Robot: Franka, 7 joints.
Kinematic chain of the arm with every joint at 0, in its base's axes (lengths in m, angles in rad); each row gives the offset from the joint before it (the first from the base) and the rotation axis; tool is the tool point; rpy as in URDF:
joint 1: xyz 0 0 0.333 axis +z
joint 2: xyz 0 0 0 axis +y
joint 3: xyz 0 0 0.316 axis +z
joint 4: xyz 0.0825 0 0 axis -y
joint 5: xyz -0.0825 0 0.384 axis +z
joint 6: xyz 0 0 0 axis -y
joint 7: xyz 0.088 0 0 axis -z
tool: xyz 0 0 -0.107 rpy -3.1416 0 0
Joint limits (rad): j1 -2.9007..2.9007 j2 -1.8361..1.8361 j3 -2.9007..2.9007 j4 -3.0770..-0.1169 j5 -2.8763..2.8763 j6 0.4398..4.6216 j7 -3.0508..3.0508
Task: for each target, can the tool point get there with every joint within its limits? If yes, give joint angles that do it. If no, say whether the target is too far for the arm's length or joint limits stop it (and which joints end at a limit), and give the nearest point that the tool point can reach.
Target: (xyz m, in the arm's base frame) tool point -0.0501 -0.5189 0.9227
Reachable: yes | joints 0.5962 -0.2886 -2.1638 -1.0815 -0.9975 3.4674 -1.5554
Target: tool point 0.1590 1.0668 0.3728
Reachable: no: too far | nearest point 0.1264 0.8479 0.3646 | short by 0.221 m
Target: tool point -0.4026 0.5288 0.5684
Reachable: yes | joints -0.4978 -0.4167 2.3794 -1.4927 -1.3452 3.5469 1.2291
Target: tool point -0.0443 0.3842 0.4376
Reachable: yes | joints -0.0168 0.4942 1.5161 -2.6786 -1.0190 4.2445 -1.7721
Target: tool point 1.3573 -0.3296 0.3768
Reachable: no: too far | nearest point 0.8333 -0.2023 0.3599 | short by 0.540 m
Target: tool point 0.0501 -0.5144 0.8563
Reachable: yes | joints -1.3101 0.4733 -0.9835 -0.3837 -1.8536 3.9488 -1.2297
